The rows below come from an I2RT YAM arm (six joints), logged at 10 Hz.
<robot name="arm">
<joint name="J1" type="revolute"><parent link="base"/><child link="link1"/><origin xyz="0.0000 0.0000 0.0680" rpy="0.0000 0.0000 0.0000"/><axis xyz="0 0 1"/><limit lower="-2.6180" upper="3.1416"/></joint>
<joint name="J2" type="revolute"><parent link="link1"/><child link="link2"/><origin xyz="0.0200 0.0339 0.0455" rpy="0.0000 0.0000 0.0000"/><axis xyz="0 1 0"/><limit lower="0.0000" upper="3.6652"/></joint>
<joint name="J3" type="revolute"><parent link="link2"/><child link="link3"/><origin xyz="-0.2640 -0.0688 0.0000" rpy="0.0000 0.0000 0.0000"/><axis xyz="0 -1 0"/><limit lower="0.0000" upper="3.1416"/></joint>
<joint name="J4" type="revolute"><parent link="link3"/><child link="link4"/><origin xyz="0.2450 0.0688 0.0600" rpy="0.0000 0.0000 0.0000"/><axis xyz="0 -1 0"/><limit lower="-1.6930" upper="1.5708"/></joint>
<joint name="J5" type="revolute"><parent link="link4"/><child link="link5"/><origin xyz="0.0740 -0.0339 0.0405" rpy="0.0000 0.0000 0.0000"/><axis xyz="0 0 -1"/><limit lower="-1.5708" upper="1.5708"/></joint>
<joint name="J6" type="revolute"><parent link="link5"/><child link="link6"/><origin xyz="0.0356 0.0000 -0.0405" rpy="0.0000 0.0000 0.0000"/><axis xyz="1 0 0"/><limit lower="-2.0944" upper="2.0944"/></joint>
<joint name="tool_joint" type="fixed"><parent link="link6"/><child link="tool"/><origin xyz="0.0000 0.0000 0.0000" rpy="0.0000 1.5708 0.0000"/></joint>
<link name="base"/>
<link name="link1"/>
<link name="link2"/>
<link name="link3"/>
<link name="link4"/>
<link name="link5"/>
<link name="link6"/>
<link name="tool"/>
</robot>
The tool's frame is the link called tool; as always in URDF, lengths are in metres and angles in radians.
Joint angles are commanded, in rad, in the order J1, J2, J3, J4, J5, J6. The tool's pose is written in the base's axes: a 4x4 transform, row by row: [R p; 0 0 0 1], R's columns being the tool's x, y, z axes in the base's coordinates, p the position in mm. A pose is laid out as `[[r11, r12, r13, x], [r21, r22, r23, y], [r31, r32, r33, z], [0, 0, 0, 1]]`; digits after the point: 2 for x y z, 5 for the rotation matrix.
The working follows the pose.
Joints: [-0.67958, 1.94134, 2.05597, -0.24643, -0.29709, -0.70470]
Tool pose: [[-0.32094, 0.21961, 0.92129, 363.76], [-0.53704, 0.75904, -0.36802, -280.51], [-0.78012, -0.61288, -0.12566, 433.01], [0, 0, 0, 1]]
Where each joint sits with the arm in this pose, in the base's axes (m; each line is computed from the numbers above, not from the rounded line before):
J1: 0.0000 0.0000 0.0680
J2: 0.0369 0.0138 0.1135
J3: 0.0680 -0.0998 0.3596
J4: 0.2952 -0.1949 0.4472
J5: 0.3351 -0.2707 0.4776
J6: 0.3638 -0.2805 0.4330
the tool: 0.3638 -0.2805 0.4330

